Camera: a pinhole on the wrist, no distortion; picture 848 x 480 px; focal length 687.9 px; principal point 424.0 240.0 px. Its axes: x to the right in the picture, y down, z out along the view. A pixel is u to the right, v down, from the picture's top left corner.
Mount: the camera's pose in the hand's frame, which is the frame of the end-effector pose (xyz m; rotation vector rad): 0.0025 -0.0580 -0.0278 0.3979 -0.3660 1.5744
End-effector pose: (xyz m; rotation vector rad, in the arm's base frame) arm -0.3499 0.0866 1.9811 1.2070 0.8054 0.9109
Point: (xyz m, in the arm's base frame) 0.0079 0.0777 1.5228
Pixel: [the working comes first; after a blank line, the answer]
In the camera's frame: -0.2746 -0.1375 0.4495

4 30
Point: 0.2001 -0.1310 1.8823
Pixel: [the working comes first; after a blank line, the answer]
In the camera's frame: 0.1464 -0.0259 0.5910

594 210
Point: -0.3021 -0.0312 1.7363
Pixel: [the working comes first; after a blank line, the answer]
In the camera's frame: -0.1419 0.0885 0.1582

outside the picture
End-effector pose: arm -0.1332 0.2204 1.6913 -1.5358 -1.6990 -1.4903
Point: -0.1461 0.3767 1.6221
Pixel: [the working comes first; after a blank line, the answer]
In the camera's frame: 0.0760 -0.0122 0.1681

735 190
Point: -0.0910 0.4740 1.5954
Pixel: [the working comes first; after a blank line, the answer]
In the camera's frame: 0.1466 -0.0164 0.2588

814 196
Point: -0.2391 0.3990 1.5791
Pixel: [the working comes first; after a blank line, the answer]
In the camera's frame: -0.0154 -0.0110 0.2194

376 205
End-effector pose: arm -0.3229 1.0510 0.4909 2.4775 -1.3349 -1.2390
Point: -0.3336 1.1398 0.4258
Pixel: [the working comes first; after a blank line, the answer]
In the camera's frame: 0.0356 0.0315 0.0997

670 458
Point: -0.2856 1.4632 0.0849
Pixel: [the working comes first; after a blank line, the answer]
In the camera's frame: -0.1553 0.0588 0.5309

223 316
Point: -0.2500 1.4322 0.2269
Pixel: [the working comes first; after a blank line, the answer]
In the camera's frame: -0.1672 0.1101 0.3908

130 434
